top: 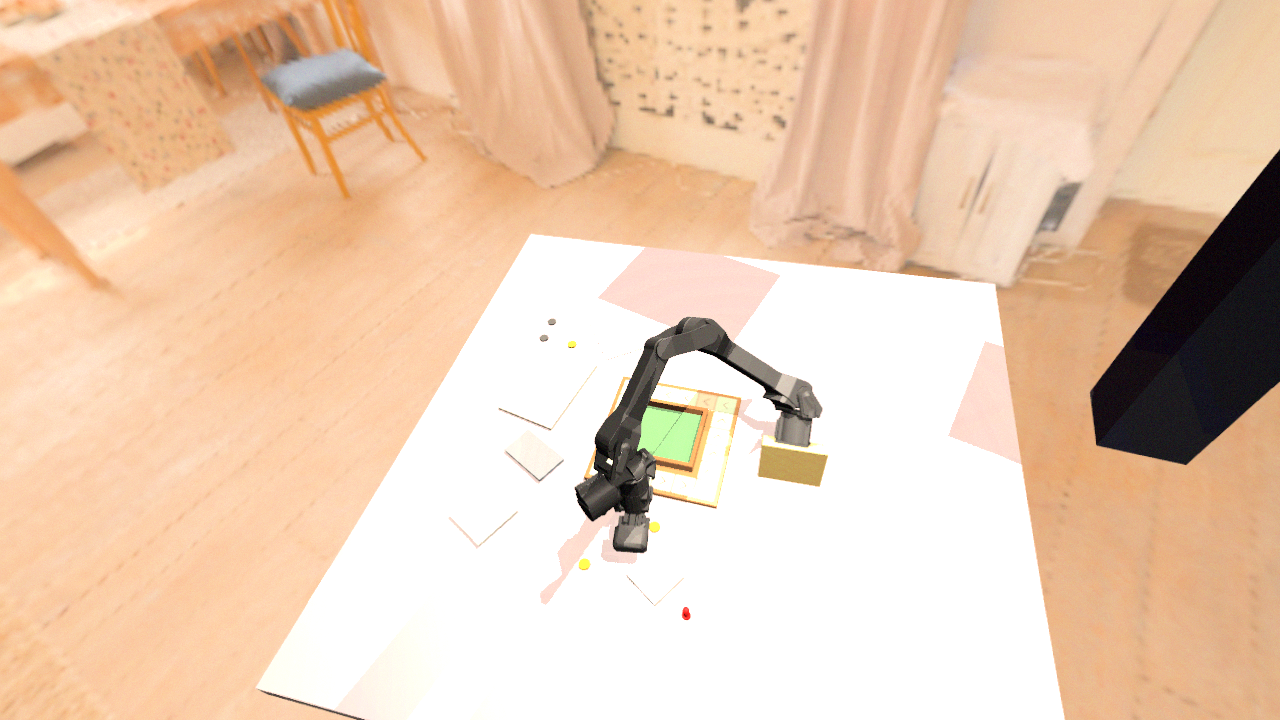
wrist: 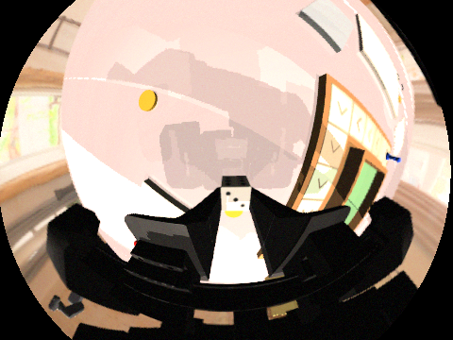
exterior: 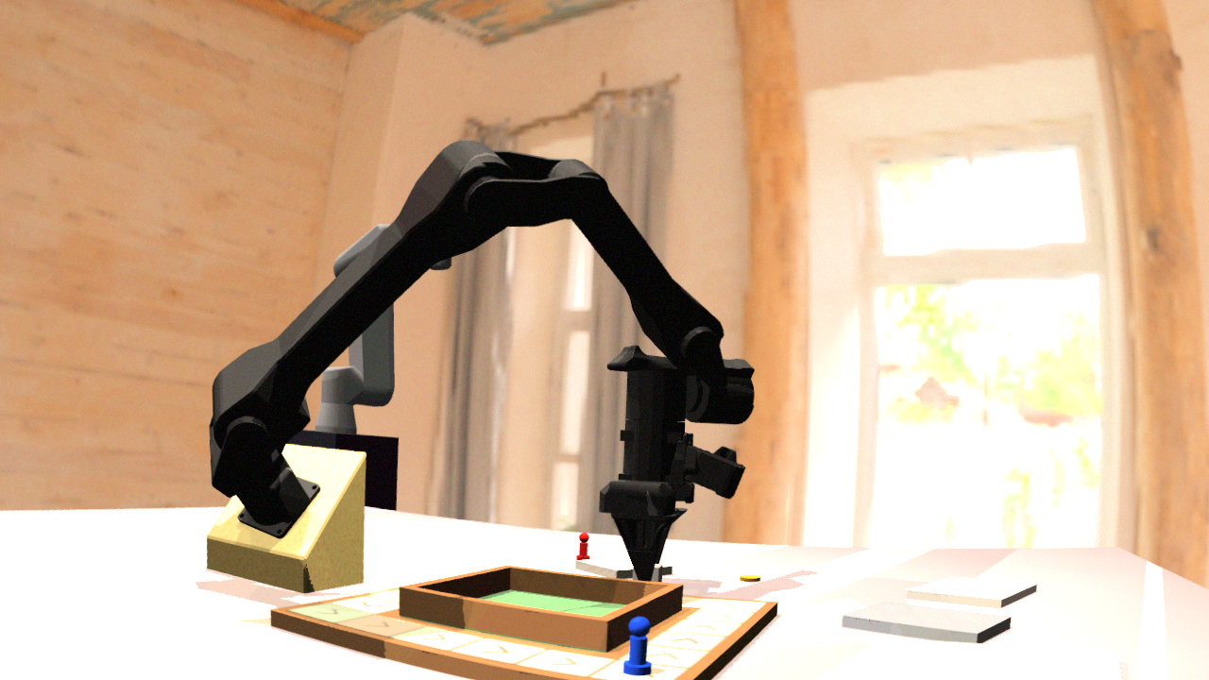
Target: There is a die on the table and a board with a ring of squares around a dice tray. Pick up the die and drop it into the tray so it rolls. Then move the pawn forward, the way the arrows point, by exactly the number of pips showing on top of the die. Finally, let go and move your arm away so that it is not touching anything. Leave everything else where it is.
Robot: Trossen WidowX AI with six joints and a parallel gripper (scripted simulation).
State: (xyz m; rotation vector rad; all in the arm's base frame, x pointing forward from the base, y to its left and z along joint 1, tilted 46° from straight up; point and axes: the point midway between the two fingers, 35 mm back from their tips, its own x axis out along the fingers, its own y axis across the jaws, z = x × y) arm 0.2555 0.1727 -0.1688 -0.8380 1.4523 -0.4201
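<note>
The blue pawn lies 13 cm ahead of my gripper tip, 32 cm to the right of it and 2 cm above it. Also, from my gripper tip: red pawn: 14 cm behind, 14 cm to the left, 1 cm above; green tray floor: 1 cm ahead, 22 cm to the right; white die: right at my gripper tip.
</note>
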